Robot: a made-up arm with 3 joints. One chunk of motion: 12 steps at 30 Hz.
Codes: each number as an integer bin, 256 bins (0 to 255) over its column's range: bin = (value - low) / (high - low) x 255, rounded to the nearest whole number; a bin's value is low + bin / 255 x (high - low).
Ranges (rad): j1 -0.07..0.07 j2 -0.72..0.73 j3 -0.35..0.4
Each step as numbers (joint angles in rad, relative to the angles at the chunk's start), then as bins.
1 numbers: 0.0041 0.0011 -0.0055
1 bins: 135 127 117
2 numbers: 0.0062 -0.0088 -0.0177
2 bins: 139 125 113
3 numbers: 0.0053 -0.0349 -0.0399
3 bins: 137 120 105
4 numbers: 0.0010 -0.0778 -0.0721
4 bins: 129 113 94
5 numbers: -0.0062 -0.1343 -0.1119
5 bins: 116 103 81
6 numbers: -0.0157 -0.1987 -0.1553
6 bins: 99 92 66
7 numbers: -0.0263 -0.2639 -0.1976
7 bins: 80 80 52
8 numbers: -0.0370 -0.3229 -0.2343
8 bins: 60 70 39
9 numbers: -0.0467 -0.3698 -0.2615
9 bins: 42 62 30
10 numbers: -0.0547 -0.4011 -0.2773
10 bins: 28 56 25
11 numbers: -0.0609 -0.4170 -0.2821
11 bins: 17 53 23
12 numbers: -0.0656 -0.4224 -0.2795
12 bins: 8 52 24
